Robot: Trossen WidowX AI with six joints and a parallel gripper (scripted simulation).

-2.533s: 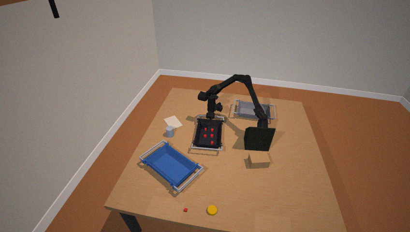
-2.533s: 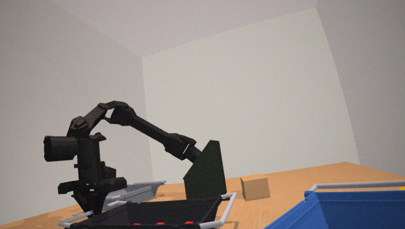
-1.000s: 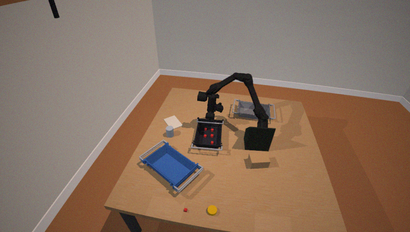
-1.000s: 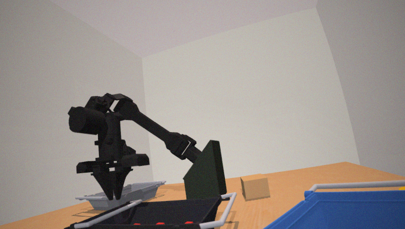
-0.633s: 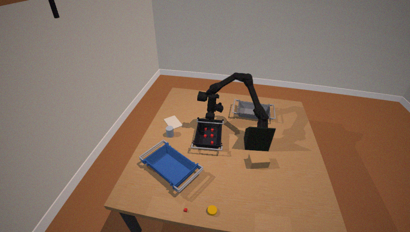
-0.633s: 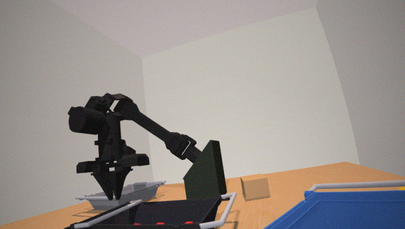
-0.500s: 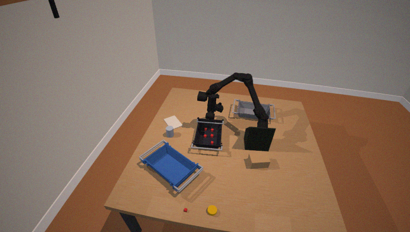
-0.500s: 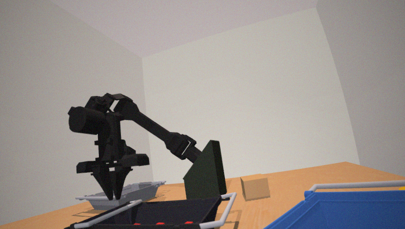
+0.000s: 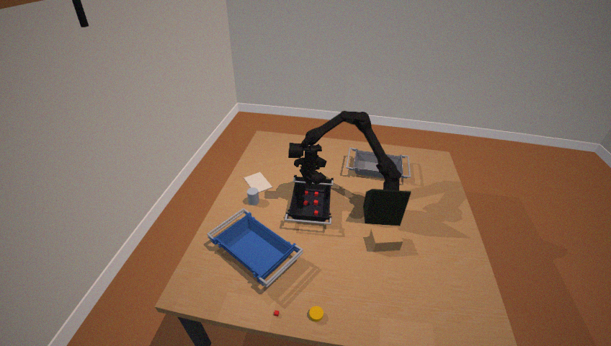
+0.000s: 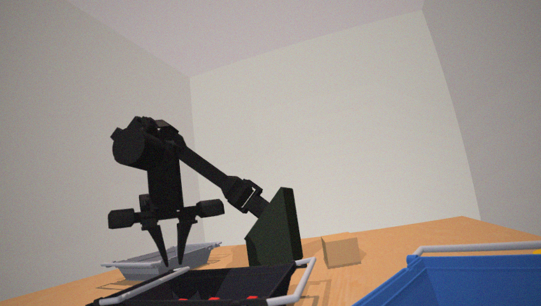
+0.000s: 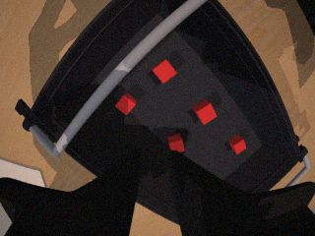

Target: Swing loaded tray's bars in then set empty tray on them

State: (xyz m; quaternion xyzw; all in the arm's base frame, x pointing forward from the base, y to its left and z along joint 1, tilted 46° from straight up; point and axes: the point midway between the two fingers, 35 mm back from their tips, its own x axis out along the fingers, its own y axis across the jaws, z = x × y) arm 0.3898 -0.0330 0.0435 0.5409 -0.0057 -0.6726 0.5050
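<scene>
The grey tray is 36 cm behind my gripper tip, 30 cm to the right of it and 5 cm below it. Also, from my gripper tip: grey cylinder: 26 cm ahead, 7 cm to the left, 6 cm below; then cardboard box: 37 cm behind, 24 cm to the left, 6 cm below; then paper sheet: 28 cm ahead, 8 cm to the right, 9 cm below.
</scene>
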